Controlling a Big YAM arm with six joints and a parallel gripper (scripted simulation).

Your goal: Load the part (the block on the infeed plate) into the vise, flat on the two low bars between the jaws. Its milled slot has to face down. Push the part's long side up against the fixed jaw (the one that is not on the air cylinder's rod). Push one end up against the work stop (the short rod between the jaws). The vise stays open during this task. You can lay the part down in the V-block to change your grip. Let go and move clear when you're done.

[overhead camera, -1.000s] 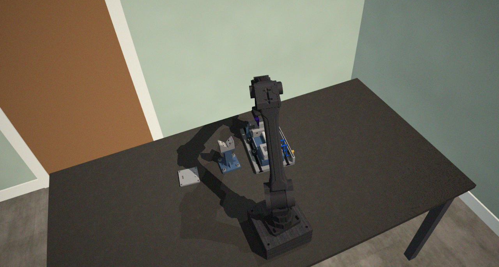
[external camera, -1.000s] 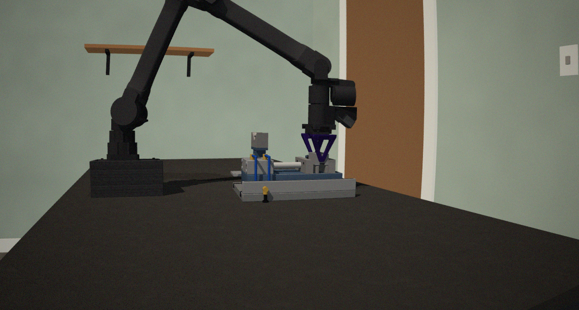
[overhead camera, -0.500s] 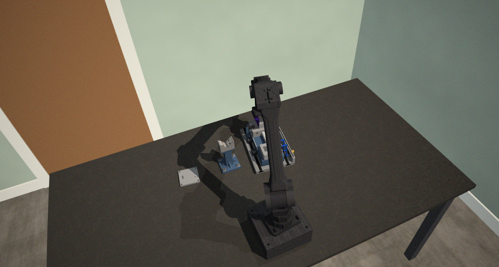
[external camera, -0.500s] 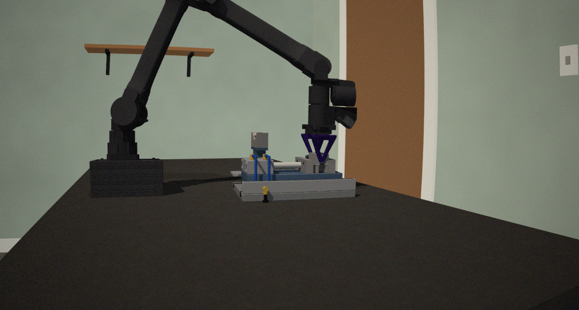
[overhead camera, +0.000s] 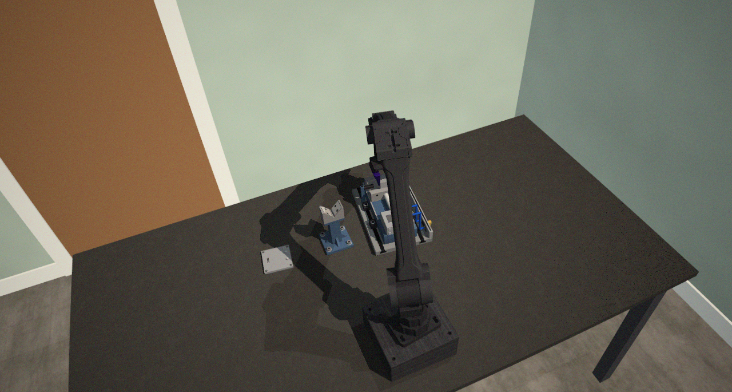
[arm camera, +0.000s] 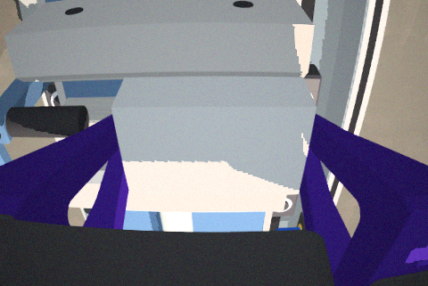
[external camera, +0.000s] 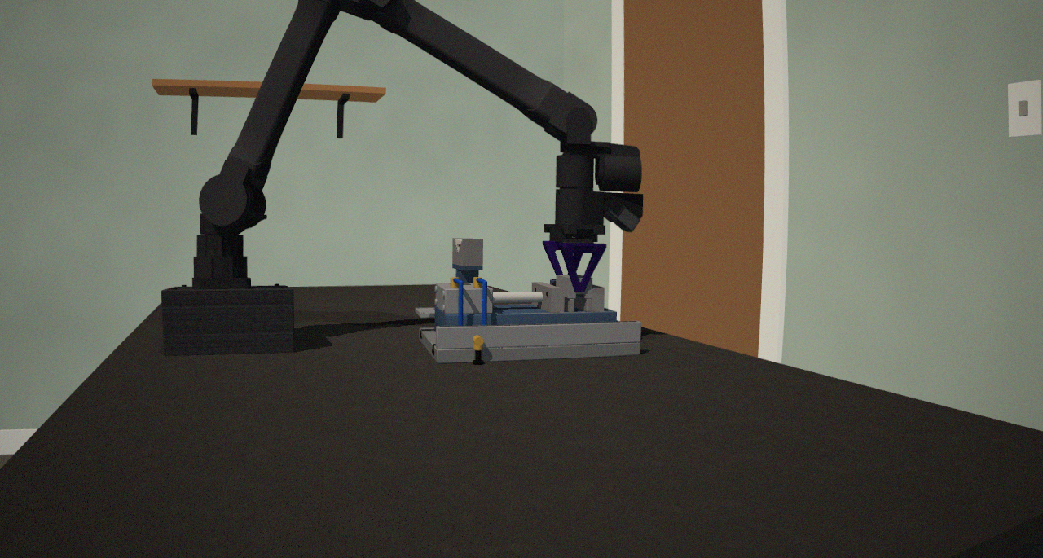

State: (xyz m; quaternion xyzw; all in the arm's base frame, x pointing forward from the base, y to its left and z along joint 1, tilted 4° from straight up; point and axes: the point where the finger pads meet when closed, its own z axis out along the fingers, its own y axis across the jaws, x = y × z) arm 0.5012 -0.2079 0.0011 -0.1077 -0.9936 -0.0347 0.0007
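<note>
Now: the part 10 mm below my hand. Also, from my hand: grey infeed plate (50 mm behind, 430 mm to the left, 90 mm below).
</note>
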